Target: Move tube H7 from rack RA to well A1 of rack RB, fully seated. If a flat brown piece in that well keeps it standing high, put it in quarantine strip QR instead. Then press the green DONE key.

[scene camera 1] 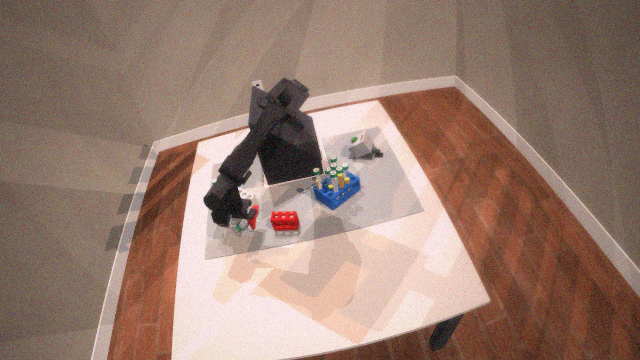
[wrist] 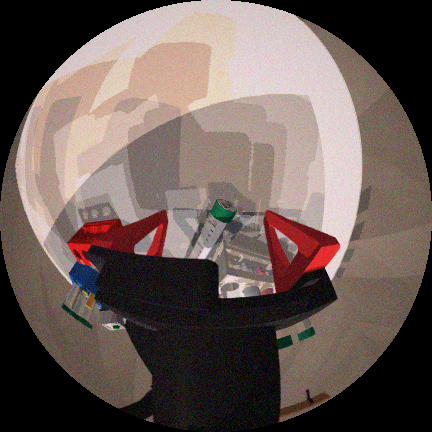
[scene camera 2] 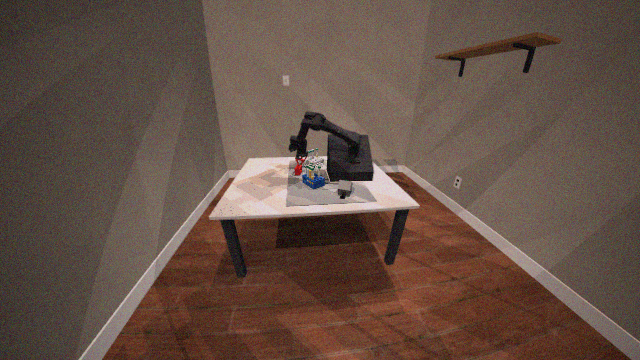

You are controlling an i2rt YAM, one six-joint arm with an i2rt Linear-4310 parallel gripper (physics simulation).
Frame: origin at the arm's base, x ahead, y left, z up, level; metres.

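Seen in the pictures: gripper, fingertip midpoint: (scene camera 1: 241, 227) (wrist: 215, 215) (scene camera 2: 301, 164); arm's base, link origin: (scene camera 2: 353, 149).
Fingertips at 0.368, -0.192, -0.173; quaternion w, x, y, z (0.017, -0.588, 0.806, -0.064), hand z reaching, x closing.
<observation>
Pixels of each thing's top centre, then the offset from my fingertips to it, as dx, dy, dz. "pt": a spot on its surface instead. Level surfaces: height alone.
- clear tube with a green cap, top centre: (wrist: 201, 257) (scene camera 1: 247, 215) -0.038, +0.028, +0.010
- white rack, top centre: (wrist: 253, 301) (scene camera 1: 234, 196) (scene camera 2: 315, 159) -0.114, -0.012, +0.039
- blue rack, top centre: (wrist: 85, 294) (scene camera 1: 336, 182) (scene camera 2: 313, 176) -0.076, +0.336, +0.039
- small red block with holes, top centre: (wrist: 85, 255) (scene camera 1: 283, 215) +0.020, +0.153, +0.039
- green key, surface spot: (scene camera 1: 354, 139) pt -0.262, +0.441, +0.059
- grey box, top centre: (scene camera 1: 360, 135) (wrist: 109, 328) (scene camera 2: 346, 179) -0.258, +0.462, +0.073
- grey mat, surface height: dz -0.011
- white table, surface height: dz -0.014
A clear tube with a green cap (scene camera 1: 241, 226) (wrist: 223, 211) lies loose beside the white rack (wrist: 226, 276), its cap end away from the rack; its label is not readable. My gripper (scene camera 1: 242, 223) (wrist: 215, 215) is open, with its red fingers on either side of the tube, not touching it. How far the fingertips are above the mat is hard to tell. The blue rack (scene camera 1: 337, 194) (scene camera 2: 313, 181) (wrist: 84, 277) holds several tubes. A small red block with holes (scene camera 1: 285, 220) (wrist: 95, 235) stands between the racks. The green key (scene camera 1: 354, 139) is on a grey box (scene camera 1: 361, 149) (scene camera 2: 345, 188). Well A1 is not discernible.
The racks and box stand on a grey mat (scene camera 1: 390, 195) (scene camera 2: 325, 199) on the white table (scene camera 1: 440, 295) (scene camera 2: 250, 207). The black arm base (scene camera 1: 292, 155) (scene camera 2: 350, 167) stands behind them. More green-capped tubes (wrist: 306, 333) show beyond my gripper in the wrist view.
</observation>
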